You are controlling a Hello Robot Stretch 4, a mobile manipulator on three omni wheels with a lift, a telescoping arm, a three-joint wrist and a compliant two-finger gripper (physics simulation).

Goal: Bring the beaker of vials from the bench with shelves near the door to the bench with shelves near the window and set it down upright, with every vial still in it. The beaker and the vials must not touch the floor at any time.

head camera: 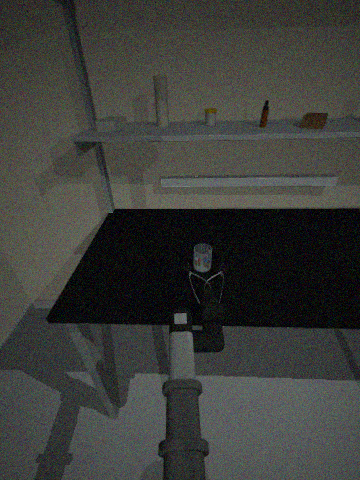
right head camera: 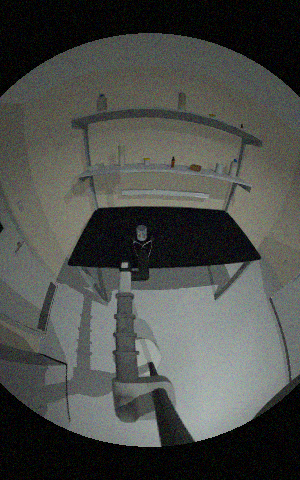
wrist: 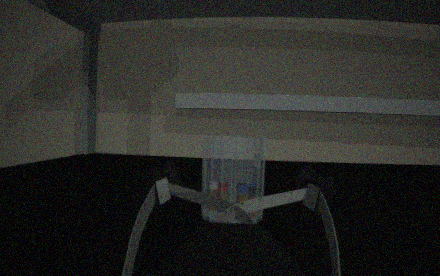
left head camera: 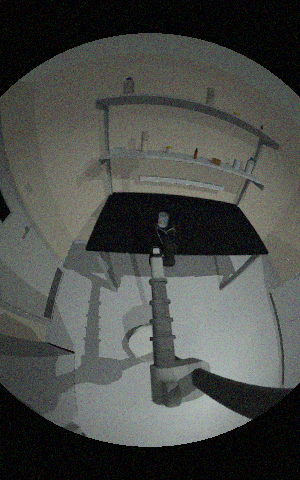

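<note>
A clear beaker (head camera: 202,257) (left head camera: 163,219) (right head camera: 141,232) (wrist: 232,165) stands upright on the black top of the bench with shelves (head camera: 290,285) (left head camera: 215,230) (right head camera: 200,242), left of its middle. Vials (wrist: 225,190) with red, blue, orange and white parts show low inside the beaker; they are too dim to count. My gripper (head camera: 206,268) (left head camera: 165,228) (right head camera: 142,241) (wrist: 237,178) is open, low over the bench top. In the wrist view the beaker appears between the fingertips, with a gap on each side. How far it reaches between them in depth is unclear.
A lower shelf (head camera: 225,133) above the bench's back holds a tall cylinder (head camera: 161,101), a yellow-lidded jar (head camera: 210,118), a brown bottle (head camera: 264,115) and an orange block (head camera: 314,121). A shelf post (head camera: 103,172) and wall stand left. My arm (head camera: 183,405) crosses the front edge.
</note>
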